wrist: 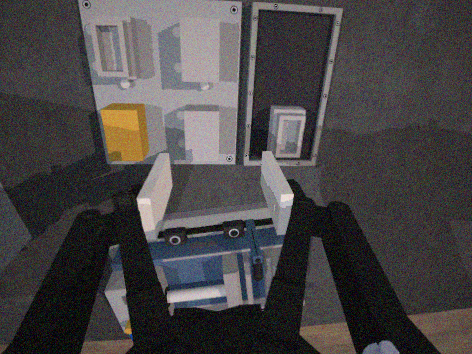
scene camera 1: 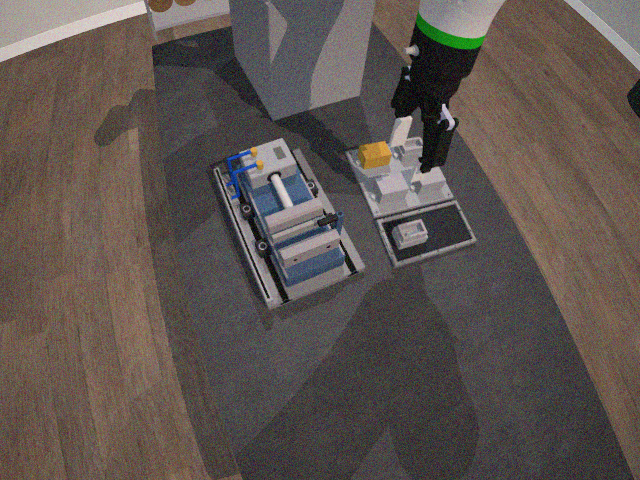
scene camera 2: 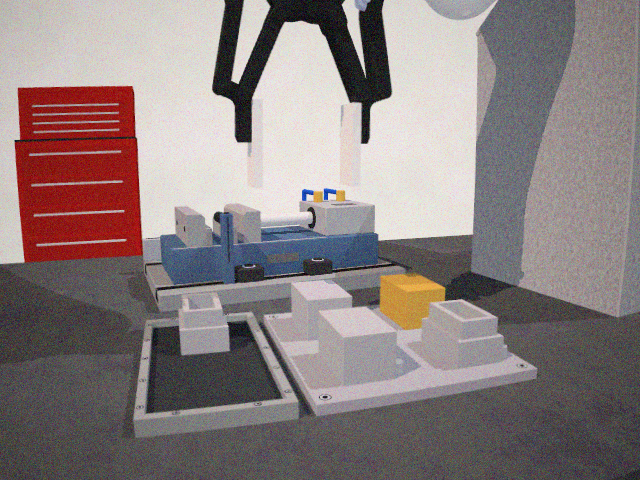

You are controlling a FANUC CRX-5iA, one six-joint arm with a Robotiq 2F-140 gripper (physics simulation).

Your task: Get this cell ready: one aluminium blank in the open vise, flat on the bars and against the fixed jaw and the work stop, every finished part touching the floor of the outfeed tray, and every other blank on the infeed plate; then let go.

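Places are measured from the arm's base along level axes (x ahead, y left, z up), in centimetres.
Pixels of known places: gripper, between the fingertips: (wrist: 216, 168) (scene camera 1: 406, 161) (scene camera 2: 303, 186).
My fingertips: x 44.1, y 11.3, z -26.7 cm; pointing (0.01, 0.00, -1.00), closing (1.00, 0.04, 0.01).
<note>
For each thing: its top centre in the pictures, then the offset to it from my fingertips.
- infeed plate, centre of its top: (scene camera 2: 383, 339) (wrist: 166, 91) (scene camera 1: 400, 173) dx -5.7, dy +4.2, dz -12.7 cm
- nearer-to-vise blank, centre of its top: (scene camera 2: 320, 289) (wrist: 202, 137) (scene camera 1: 392, 183) dx -1.5, dy -0.3, dz -9.2 cm
- farther blank, centre of its top: (scene camera 2: 355, 320) (wrist: 200, 51) (scene camera 1: 430, 175) dx -1.6, dy +8.7, dz -9.2 cm
- yellow block, centre of its top: (scene camera 2: 411, 281) (wrist: 122, 136) (scene camera 1: 375, 150) dx -10.4, dy -0.3, dz -9.2 cm
- vise's fixed jaw, centre of its top: (scene camera 2: 188, 210) (scene camera 1: 310, 243) dx +9.2, dy -20.5, dz -3.9 cm
- blue vise body, centre of its top: (scene camera 2: 266, 203) (wrist: 209, 307) (scene camera 1: 283, 195) dx -0.6, dy -22.4, dz -3.6 cm
- upright work stop post, centre of its top: (scene camera 2: 226, 213) (wrist: 257, 260) (scene camera 1: 340, 213) dx +5.3, dy -14.1, dz -3.8 cm
My gripper (scene camera 1: 409, 155) (scene camera 2: 303, 180) (wrist: 216, 168) is partly open and empty, raised above the blocks. Two plain grey blanks stand on the infeed plate (scene camera 1: 378, 209) (scene camera 2: 423, 388) (wrist: 142, 95): the nearer-to-vise blank (scene camera 1: 392, 190) (scene camera 2: 320, 310) (wrist: 201, 135) and the farther blank (scene camera 1: 431, 187) (scene camera 2: 356, 346) (wrist: 200, 50). A yellow block (scene camera 1: 374, 155) (scene camera 2: 412, 300) (wrist: 123, 132) and a stepped, pocketed part (scene camera 2: 460, 333) (wrist: 109, 47) are also there. Another pocketed part (scene camera 1: 409, 233) (scene camera 2: 204, 325) (wrist: 289, 132) stands in the outfeed tray (scene camera 1: 434, 252) (scene camera 2: 217, 421) (wrist: 330, 62). No blank shows between the vise's fixed jaw (scene camera 1: 310, 248) (scene camera 2: 191, 226) and moving jaw (scene camera 1: 294, 214) (scene camera 2: 242, 222).
The blue vise body (scene camera 1: 315, 268) (scene camera 2: 196, 263) carries an upright work stop post (scene camera 1: 339, 222) (scene camera 2: 226, 248) beside the jaws. Blue and yellow fittings rise at its grey end block (scene camera 1: 273, 160) (scene camera 2: 343, 219). A grey pedestal (scene camera 1: 336, 67) (scene camera 2: 573, 206) and red cabinet (scene camera 2: 77, 196) stand behind.
</note>
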